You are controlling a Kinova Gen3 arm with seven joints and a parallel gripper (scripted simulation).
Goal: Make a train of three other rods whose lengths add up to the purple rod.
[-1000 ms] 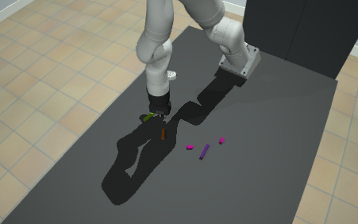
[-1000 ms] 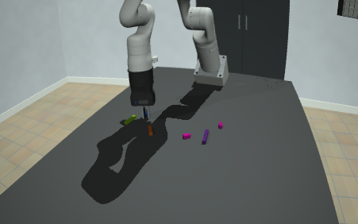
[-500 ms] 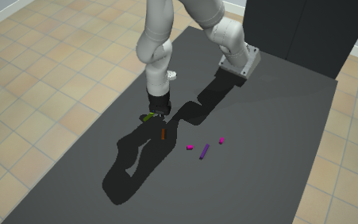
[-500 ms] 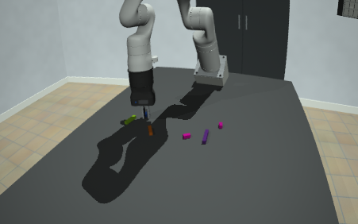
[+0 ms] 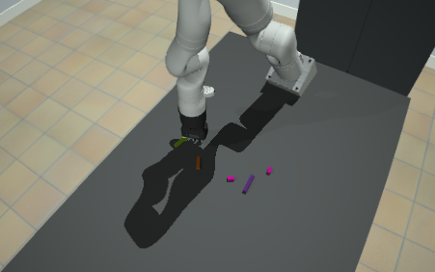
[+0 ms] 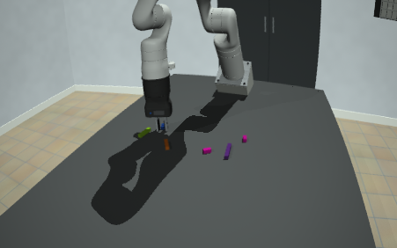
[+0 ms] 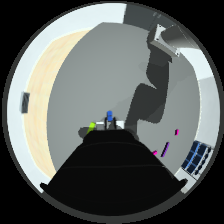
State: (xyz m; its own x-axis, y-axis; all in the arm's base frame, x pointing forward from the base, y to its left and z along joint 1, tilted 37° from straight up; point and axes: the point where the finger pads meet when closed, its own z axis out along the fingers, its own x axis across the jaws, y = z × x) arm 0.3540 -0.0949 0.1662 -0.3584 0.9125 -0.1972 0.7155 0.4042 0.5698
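Right now the lime rod is 40 mm to the right of my hand, 40 mm ahead of it and 10 mm below it. The rest, counted from my hand: orange rod 70 mm ahead, 60 mm to the left, 10 mm below; then purple rod 220 mm to the left, 30 mm ahead, 10 mm below.
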